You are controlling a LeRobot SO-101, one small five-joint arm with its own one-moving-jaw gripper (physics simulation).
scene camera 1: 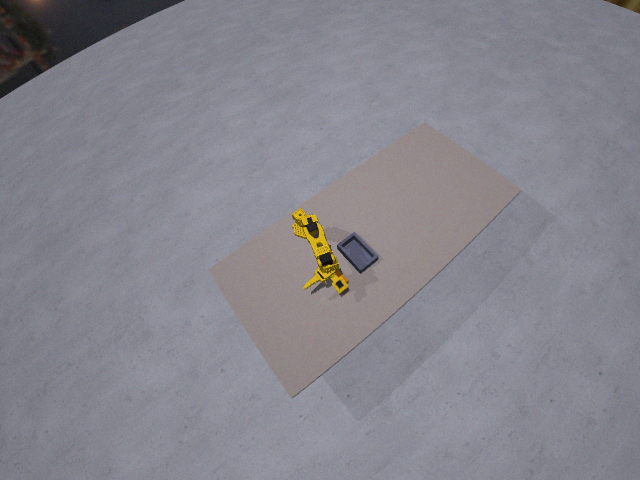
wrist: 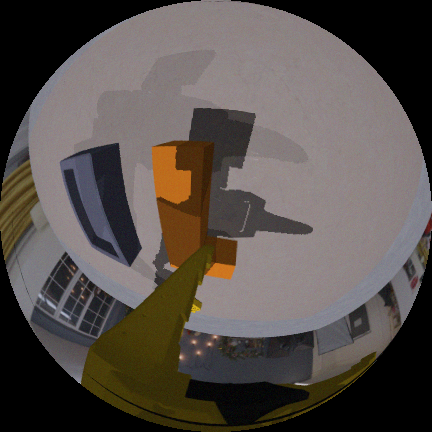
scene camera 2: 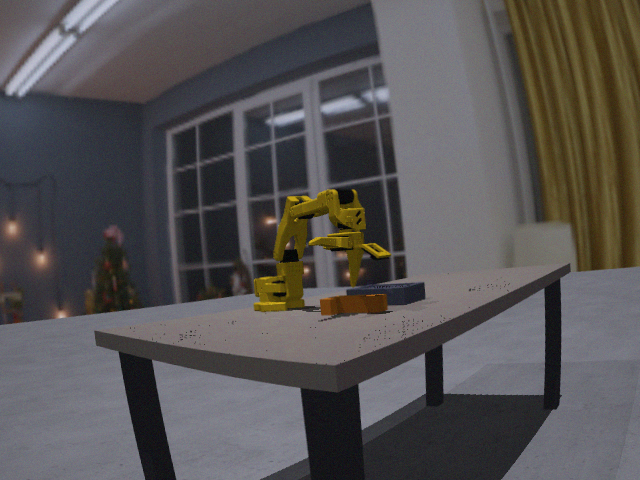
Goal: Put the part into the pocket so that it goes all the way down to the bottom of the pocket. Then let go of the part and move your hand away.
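Places are measured from the arm's base along level axes (x left, y ahead, z down), in centimetres.
Pixels of known places: hand at its tool point: (wrist: pixel 212 254) (scene camera 2: pixel 352 284); arm's base at its link origin: (scene camera 2: pixel 286 308).
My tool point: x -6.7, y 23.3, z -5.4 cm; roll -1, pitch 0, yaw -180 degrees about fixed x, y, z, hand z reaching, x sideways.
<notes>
For each thing: its middle in the pictures, then the offset to it from my tool point. Level surfaces: height alone.
- orange L-shaped part at the middle of its body: (wrist: pixel 204 219) (scene camera 2: pixel 353 304) (scene camera 1: pixel 332 276) dx +1.2, dy -0.9, dz +3.9 cm
- blue-grey block with the pocket, body centre: (wrist: pixel 96 208) (scene camera 2: pixel 386 294) (scene camera 1: pixel 357 252) dx +14.7, dy -2.3, dz +3.6 cm
- table top at its surface level: dz +5.4 cm
The orange L-shaped part (scene camera 1: pixel 341 276) (scene camera 2: pixel 356 304) (wrist: pixel 172 175) lies flat on the table, beside and apart from the blue-grey block with the pocket (scene camera 1: pixel 369 262) (scene camera 2: pixel 408 294) (wrist: pixel 112 200). The arm hides most of the part in scene camera 1. No part shows inside the pocket there. My gripper (scene camera 1: pixel 317 281) (scene camera 2: pixel 331 262) is fully open and empty, its moving jaw swung far out to the side. The notched fixed jaw (wrist: pixel 155 310) points down; its tip overlaps the part near the corner of the L in the wrist view and hangs a little above it in scene camera 2.
The table top (scene camera 1: pixel 413 180) (scene camera 2: pixel 248 330) (wrist: pixel 325 100) carries the arm, the part and the block. The yellow arm's base (scene camera 2: pixel 281 299) stands near one long edge. The block stands left of the part in the wrist view. Shadows of the arm fall around the part.
</notes>
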